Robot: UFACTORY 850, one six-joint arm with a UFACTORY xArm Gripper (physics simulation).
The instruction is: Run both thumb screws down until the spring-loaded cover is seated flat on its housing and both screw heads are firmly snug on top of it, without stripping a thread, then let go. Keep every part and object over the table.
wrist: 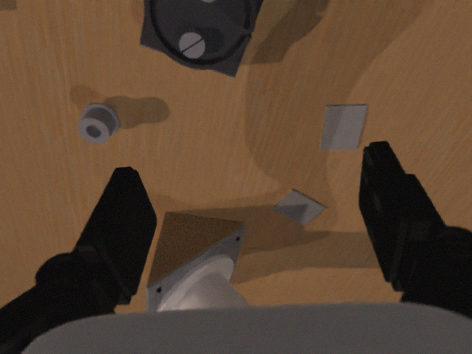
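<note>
A dark square housing (233, 68) stands at the top edge of the wrist view, cut off by the frame. A dark round cover (170, 22) lies in its ring. One grey slotted screw head (189, 42) shows near the cover's lower edge, with a dark patch on its right. A sliver of the other screw head (208, 0) shows at the top edge. How far the screws are down, and whether the cover is flat, I cannot tell. My gripper (250, 183) is wide open and empty, its tips below the housing in the view, apart from both screws.
A grey flanged bushing (102, 120) stands left of centre on the wooden table (200, 155). A grey square plate (344, 128) lies near the right fingertip, a smaller tilted-looking plate (300, 206) below it. A brown block (192, 240) with a white rounded part (207, 290) is near the left finger.
</note>
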